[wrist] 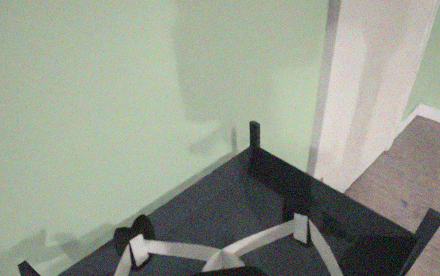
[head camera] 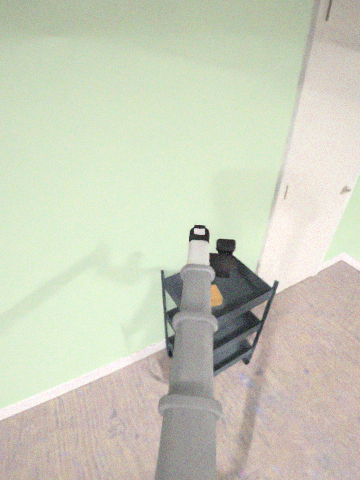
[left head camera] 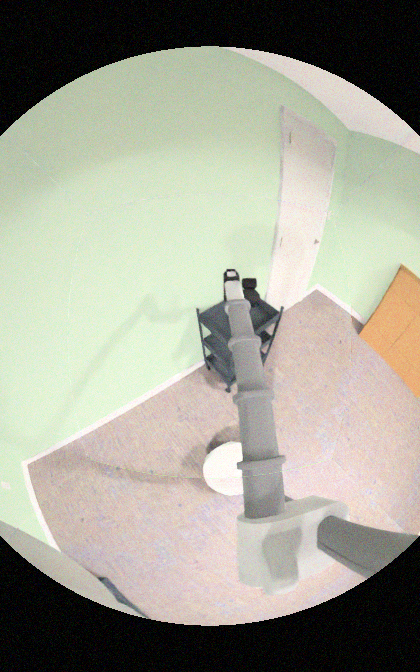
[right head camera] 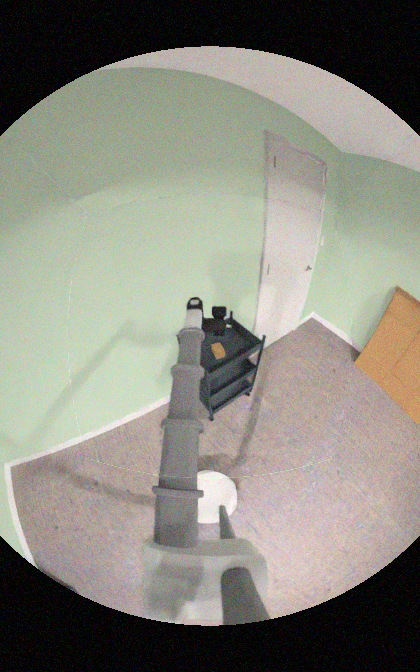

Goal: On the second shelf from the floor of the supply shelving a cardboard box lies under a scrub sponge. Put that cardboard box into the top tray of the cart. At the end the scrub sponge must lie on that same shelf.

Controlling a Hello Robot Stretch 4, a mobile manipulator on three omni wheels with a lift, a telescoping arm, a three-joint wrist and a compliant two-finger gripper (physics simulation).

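Frame: origin at the robot's base, x ahead, y left, z up, level; millimetres.
Seen in the pictures: gripper, fingertip midpoint: (wrist: 218, 222).
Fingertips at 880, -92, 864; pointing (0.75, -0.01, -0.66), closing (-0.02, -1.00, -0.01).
A point is followed by its place in that frame, as x, y, z.
The cardboard box (head camera: 215, 296) {856, -95, 686} (right head camera: 218, 350), small and orange-brown, lies in the top tray of the dark cart (head camera: 247, 304) {815, -240, 691} (left head camera: 270, 323) (right head camera: 235, 358) (wrist: 345, 200) {1006, -309, 694}; the arm partly covers it in the head view. It does not show in the wrist view. My gripper (wrist: 218, 222) {880, -92, 864} is open with its fingers apart and no object between them. It is above the top tray, toward its back, apart from the box. In the head views the fingertips are too dark and small to make out. The scrub sponge and the supply shelving do not show clearly in any view.
The cart stands close to the green wall (head camera: 125, 150) {937, 280, 1325}, left of a white door (head camera: 310, 150) {1496, -612, 1226} (left head camera: 305, 210) (right head camera: 292, 235). A round white object (left head camera: 223, 468) (right head camera: 216, 497) is on the floor below the arm. A large orange-brown panel (left head camera: 395, 325) (right head camera: 392, 350) is at the right.
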